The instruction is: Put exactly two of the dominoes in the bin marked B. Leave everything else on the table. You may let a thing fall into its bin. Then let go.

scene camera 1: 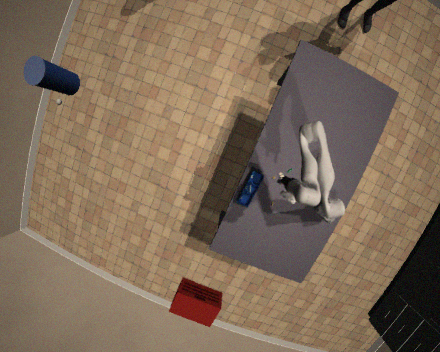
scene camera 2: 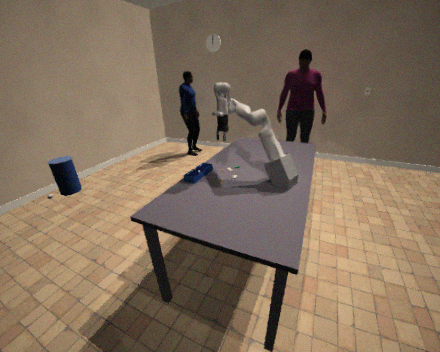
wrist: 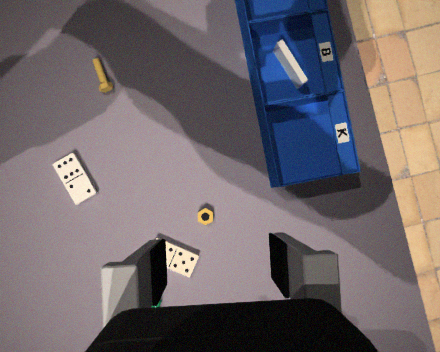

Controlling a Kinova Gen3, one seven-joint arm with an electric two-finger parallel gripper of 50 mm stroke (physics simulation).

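Places are measured from the arm's base along level axes (x right, y up, z back), in metres.
Pixels of known places: gripper, fingertip midpoint: (scene camera 1: pixel 282 183) (scene camera 2: pixel 221 140) (wrist: pixel 218 258); arm's base, origin of the base link: (scene camera 2: pixel 276 158).
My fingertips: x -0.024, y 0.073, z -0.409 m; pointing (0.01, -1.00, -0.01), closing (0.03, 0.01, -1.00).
Note:
Ahead of a thing's pixels: the offset from my fingertips to its top centre. "spot": to the spot under its first point. Level surfaces: height alone.
A white domino @(dz -0.097, dx -0.158, dy -0.203 m) (wrist: pixel 291 63) leans on edge inside the bin marked B @(dz -0.097, dx -0.158, dy -0.189 m) (wrist: pixel 330 75), the middle compartment of the blue bin box (scene camera 1: pixel 250 187) (scene camera 2: pixel 198 172). A second domino @(dz +0.143, dx -0.057, dy -0.228 m) (wrist: pixel 74 178) (scene camera 2: pixel 235 176) lies face up on the table, at the left in the wrist view. A third domino @(dz +0.045, dx +0.037, dy -0.228 m) (wrist: pixel 182 258) (scene camera 2: pixel 230 169) lies face up; the left finger covers its left part in the wrist view. My gripper (wrist: pixel 218 258) (scene camera 2: pixel 221 137) is open and empty, high above the table, with this third domino partly in view between its fingers, by the left one.
A yellow bolt @(dz +0.107, dx -0.167, dy -0.222 m) (wrist: pixel 102 77) (scene camera 2: pixel 221 182) and a yellow hex nut @(dz +0.007, dx -0.004, dy -0.227 m) (wrist: pixel 205 216) lie on the table @(dy -0.235 m) (scene camera 1: pixel 340 115). A green thing @(dz +0.075, dx +0.101, dy -0.225 m) (wrist: pixel 157 304) (scene camera 2: pixel 237 167) is mostly hidden by the gripper in the wrist view. The compartment marked K @(spot: dz -0.142, dx -0.054, dy -0.193 m) (wrist: pixel 348 156) adjoins B, near the table edge.

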